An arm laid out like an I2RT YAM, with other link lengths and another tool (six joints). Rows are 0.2 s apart.
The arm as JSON. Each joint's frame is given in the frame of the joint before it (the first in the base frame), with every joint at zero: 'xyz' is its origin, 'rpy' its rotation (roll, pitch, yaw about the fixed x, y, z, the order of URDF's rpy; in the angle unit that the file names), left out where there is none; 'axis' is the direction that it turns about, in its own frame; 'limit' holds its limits. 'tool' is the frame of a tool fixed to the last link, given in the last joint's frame.
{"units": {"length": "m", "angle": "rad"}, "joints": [
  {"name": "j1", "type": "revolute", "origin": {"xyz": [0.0, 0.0, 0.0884]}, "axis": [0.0, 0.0, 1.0], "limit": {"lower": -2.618, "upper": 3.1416}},
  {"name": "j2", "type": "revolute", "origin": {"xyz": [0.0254, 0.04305, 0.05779], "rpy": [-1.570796, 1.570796, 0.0]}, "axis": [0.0, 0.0, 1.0], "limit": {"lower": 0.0, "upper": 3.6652}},
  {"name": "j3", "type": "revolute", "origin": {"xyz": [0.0, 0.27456, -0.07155], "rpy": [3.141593, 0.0, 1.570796]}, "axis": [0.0, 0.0, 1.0], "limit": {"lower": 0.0, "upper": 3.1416}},
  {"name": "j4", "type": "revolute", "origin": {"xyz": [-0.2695, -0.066, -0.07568], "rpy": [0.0, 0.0, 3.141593]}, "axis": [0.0, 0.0, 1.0], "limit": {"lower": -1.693, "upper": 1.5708}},
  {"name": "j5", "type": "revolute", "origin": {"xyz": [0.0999, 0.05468, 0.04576], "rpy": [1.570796, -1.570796, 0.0]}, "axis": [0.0, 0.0, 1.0], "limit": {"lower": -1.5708, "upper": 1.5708}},
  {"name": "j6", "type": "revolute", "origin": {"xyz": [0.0, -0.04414, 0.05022], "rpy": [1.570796, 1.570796, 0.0]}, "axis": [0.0, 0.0, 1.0], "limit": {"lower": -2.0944, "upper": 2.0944}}
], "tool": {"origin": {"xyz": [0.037, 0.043, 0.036], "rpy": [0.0, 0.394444, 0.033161]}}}
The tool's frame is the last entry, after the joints.
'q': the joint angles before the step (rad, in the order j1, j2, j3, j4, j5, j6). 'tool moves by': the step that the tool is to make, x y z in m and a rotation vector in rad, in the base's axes. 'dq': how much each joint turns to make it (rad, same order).
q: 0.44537, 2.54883, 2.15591, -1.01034, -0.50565, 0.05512
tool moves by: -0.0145, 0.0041, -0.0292, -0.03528, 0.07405, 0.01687
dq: 0.01684, 0.04372, -0.00734, -0.03093, -0.00075, 0.00007
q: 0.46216, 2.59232, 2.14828, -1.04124, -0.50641, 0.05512
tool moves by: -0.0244, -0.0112, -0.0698, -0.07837, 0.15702, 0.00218
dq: 0.00148, 0.12335, -0.00049, -0.05204, 0.00001, -0.00080
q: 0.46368, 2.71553, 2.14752, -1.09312, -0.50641, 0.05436
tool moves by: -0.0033, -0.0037, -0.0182, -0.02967, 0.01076, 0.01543
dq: -0.00030, 0.03487, 0.00021, 0.00456, 0.02326, -0.01518
